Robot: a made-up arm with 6 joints.
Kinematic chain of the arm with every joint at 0, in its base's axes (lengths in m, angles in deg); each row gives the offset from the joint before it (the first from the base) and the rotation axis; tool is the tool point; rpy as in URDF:
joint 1: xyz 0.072 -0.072 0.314 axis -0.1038 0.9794 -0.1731
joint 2: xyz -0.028 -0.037 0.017 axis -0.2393 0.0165 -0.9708
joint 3: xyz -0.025 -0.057 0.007 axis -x
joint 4: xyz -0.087 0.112 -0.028 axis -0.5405 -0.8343 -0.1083
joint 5: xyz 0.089 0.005 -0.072 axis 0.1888 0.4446 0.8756
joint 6: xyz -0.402 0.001 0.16 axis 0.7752 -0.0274 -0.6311
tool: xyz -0.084 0.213 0.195 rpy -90 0 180
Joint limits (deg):
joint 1: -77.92..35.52
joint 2: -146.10..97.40
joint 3: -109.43..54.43
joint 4: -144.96..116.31
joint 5: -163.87..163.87
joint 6: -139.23..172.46
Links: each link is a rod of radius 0.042 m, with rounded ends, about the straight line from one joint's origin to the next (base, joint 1, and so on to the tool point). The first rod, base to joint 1, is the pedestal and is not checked.
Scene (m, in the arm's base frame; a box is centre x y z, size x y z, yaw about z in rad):
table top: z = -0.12
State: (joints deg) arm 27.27 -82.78 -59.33 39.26 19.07 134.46
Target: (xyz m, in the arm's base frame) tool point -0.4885 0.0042 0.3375
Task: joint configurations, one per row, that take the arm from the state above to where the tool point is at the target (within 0.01 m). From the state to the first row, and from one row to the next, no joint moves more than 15 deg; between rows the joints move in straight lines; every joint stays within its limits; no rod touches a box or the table.
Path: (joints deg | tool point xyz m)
1: 26.98 -78.51 -59.00 52.23 9.44 136.20 | -0.1215 -0.7223 0.2706
2: 26.70 -74.24 -58.68 65.20 -0.19 137.94 | -0.3154 -0.6290 0.3651
3: 26.41 -69.97 -58.35 78.17 -9.83 139.68 | -0.4606 -0.4497 0.4102
4: 26.13 -65.70 -58.03 91.14 -19.46 141.42 | -0.5238 -0.2228 0.3988
5: 25.84 -61.43 -57.70 104.12 -29.09 143.16 | -0.4885 0.0042 0.3374

